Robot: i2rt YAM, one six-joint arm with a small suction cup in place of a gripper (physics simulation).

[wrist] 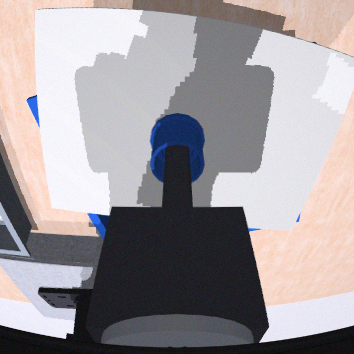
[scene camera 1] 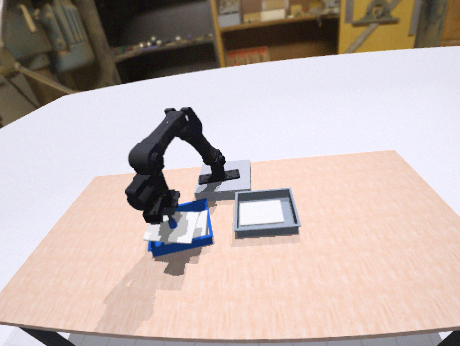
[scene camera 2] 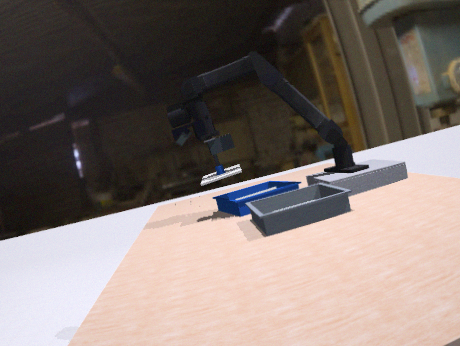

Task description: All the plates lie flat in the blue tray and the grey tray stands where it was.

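Note:
Scene camera 1 shows the blue tray (scene camera 1: 157, 248) and the grey tray (scene camera 1: 291, 224). Visible in scene camera 2: my suction cup (scene camera 2: 216, 145), along with the blue tray (scene camera 2: 226, 203) and the grey tray (scene camera 2: 329, 201). The wrist view also contains my suction cup (wrist: 176, 128).

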